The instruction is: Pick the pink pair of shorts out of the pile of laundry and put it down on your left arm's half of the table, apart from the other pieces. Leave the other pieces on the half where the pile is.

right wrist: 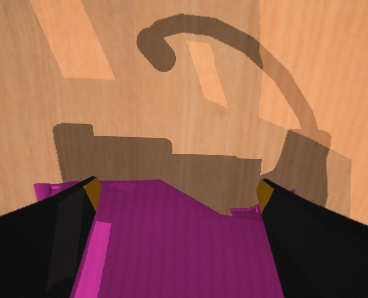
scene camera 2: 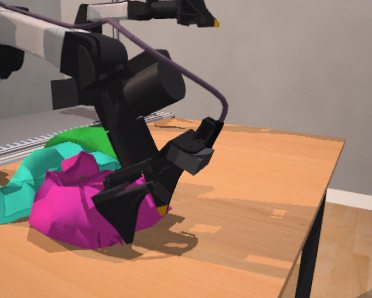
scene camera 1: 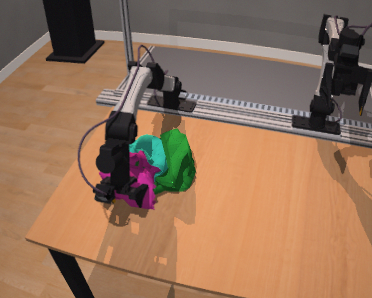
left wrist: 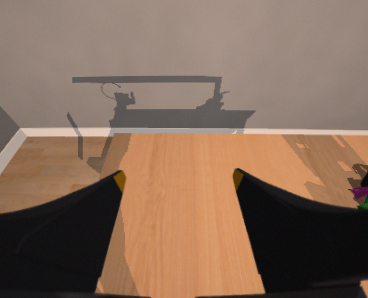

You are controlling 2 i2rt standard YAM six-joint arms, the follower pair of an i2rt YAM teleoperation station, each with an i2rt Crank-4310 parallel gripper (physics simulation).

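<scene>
The pink pair of shorts (scene camera 1: pixel 145 175) (scene camera 2: pixel 75 210) (left wrist: pixel 359 192) (right wrist: pixel 185 250) lies bunched at the front of the pile. A teal piece (scene camera 1: pixel 150 147) (scene camera 2: pixel 30 172) lies behind it, and a green piece (scene camera 1: pixel 177 160) (scene camera 2: pixel 82 137) lies beside them, to the right in scene camera 1. My right gripper (scene camera 1: pixel 127 201) (scene camera 2: pixel 146 226) (right wrist: pixel 179 182) is open, low over the front part of the pink shorts, with pink cloth showing between its spread fingers. Its exact contact with the cloth is hard to tell. My left gripper (left wrist: pixel 179 172) (scene camera 2: pixel 215 23) is open and empty, high above the table, away from the pile.
The wooden table (scene camera 1: pixel 250 210) (scene camera 2: pixel 260 165) (left wrist: pixel 175 240) bears the pile on its left part in scene camera 1. A metal rail (scene camera 1: pixel 240 114) carrying both arm bases runs along its back edge. A black stand (scene camera 1: pixel 70 27) is on the floor at the back left.
</scene>
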